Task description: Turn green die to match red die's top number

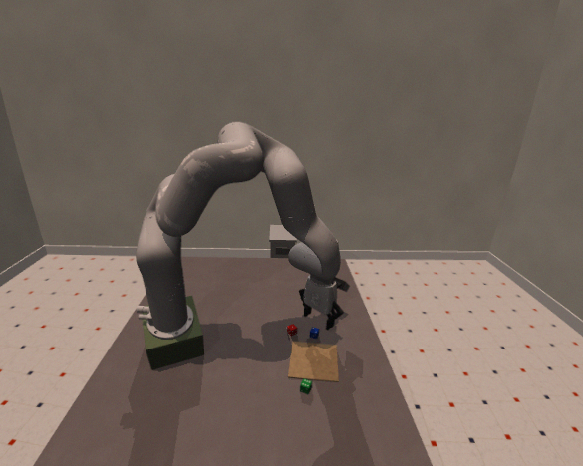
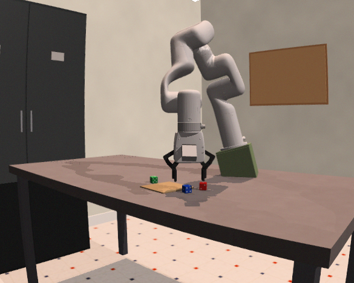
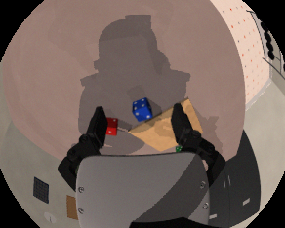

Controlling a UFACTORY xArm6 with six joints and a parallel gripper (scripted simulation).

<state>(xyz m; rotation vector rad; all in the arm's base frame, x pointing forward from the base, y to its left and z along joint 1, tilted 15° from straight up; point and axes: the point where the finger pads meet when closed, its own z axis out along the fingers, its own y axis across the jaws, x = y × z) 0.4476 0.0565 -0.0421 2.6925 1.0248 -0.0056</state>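
My hand is 10 mm past the blue die, 20 mm to the left of it and 40 mm above it. The rest, counted from my hand: green die (70 mm behind, 220 mm to the right, 40 mm below); then red die (80 mm behind, 40 mm below); then tan mat (30 mm behind, 120 mm to the right, 50 mm below).
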